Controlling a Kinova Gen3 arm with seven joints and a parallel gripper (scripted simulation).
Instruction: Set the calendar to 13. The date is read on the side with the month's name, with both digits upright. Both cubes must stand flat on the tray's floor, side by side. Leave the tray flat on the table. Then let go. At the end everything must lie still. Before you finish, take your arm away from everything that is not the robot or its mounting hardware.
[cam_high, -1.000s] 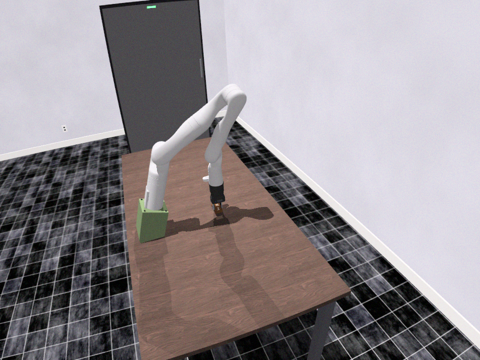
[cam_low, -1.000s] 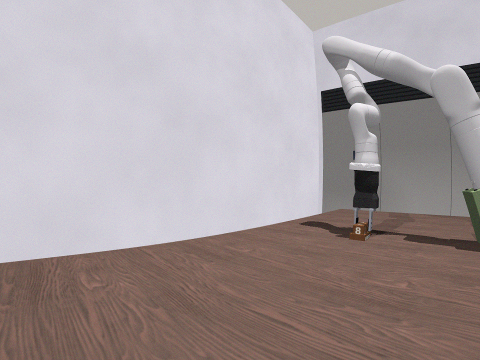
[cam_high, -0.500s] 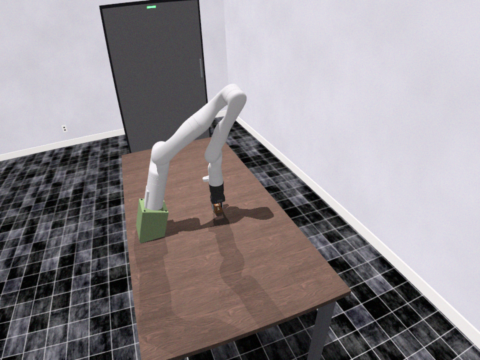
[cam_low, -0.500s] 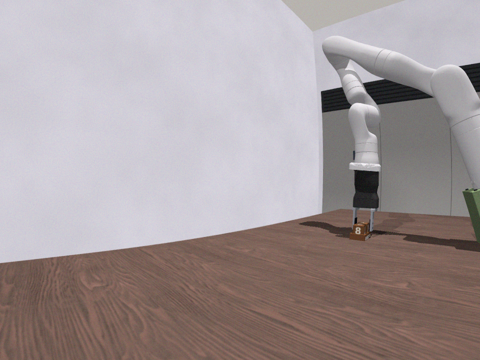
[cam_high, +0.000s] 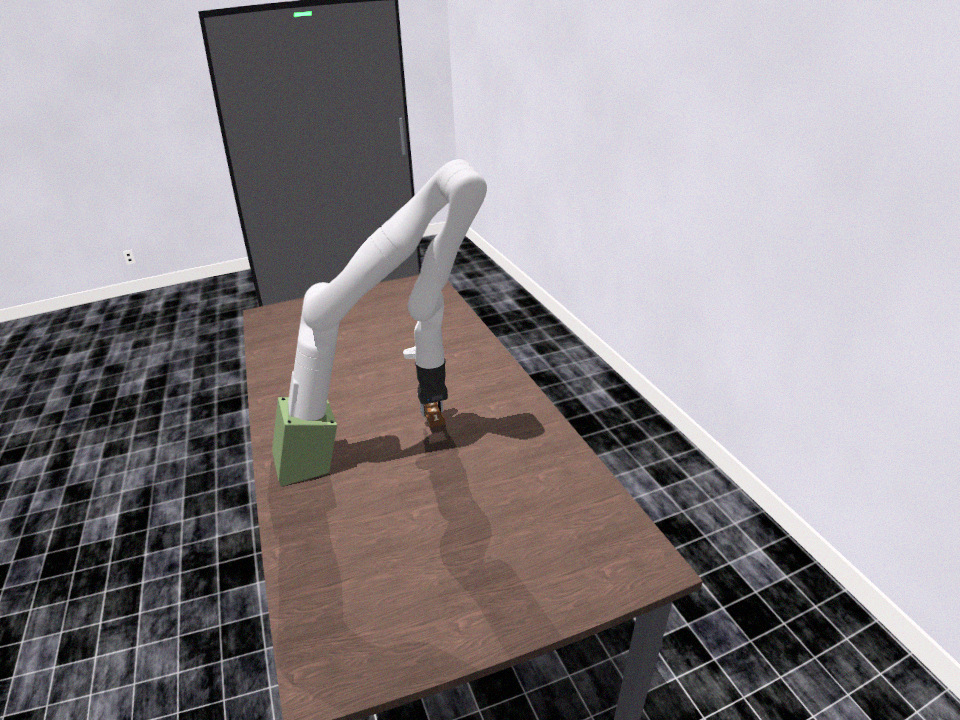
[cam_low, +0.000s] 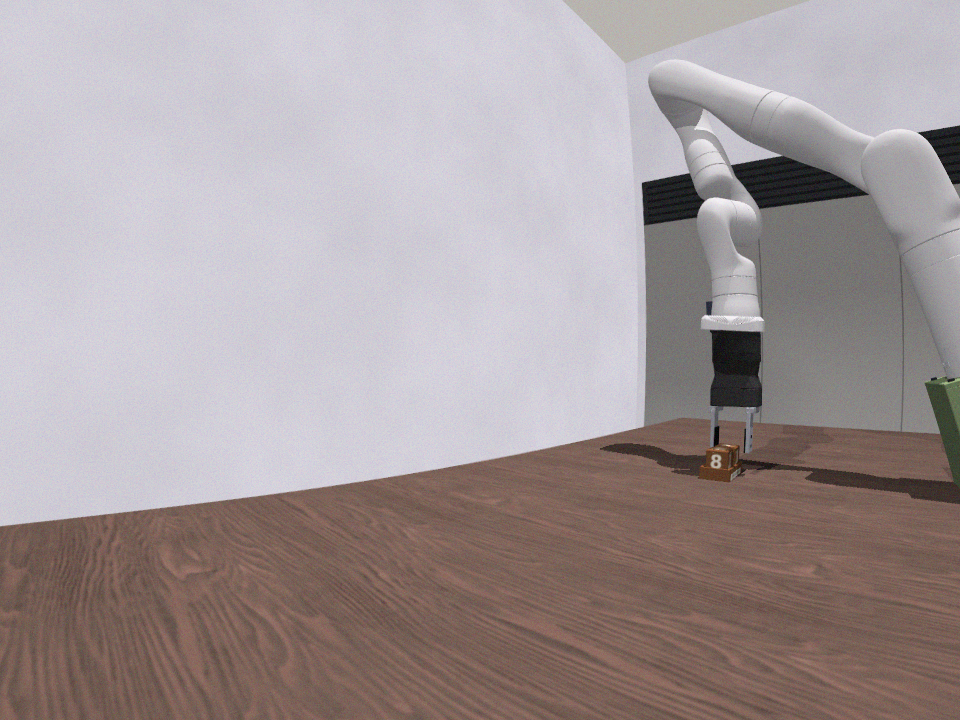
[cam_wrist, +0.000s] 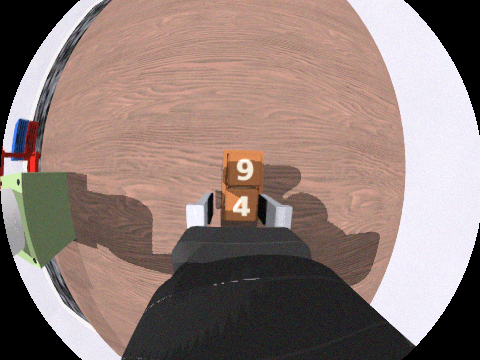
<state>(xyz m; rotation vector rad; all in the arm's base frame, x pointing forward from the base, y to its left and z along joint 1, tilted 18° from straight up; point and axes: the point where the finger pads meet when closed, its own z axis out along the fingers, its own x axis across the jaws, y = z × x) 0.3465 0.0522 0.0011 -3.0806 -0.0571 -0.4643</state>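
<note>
Now: hand 30 mm above the brown number cube and 10 mm short of it. Also, from my hand: calendar tray (40 mm below, 20 mm to the left, 10 mm ahead).
</note>
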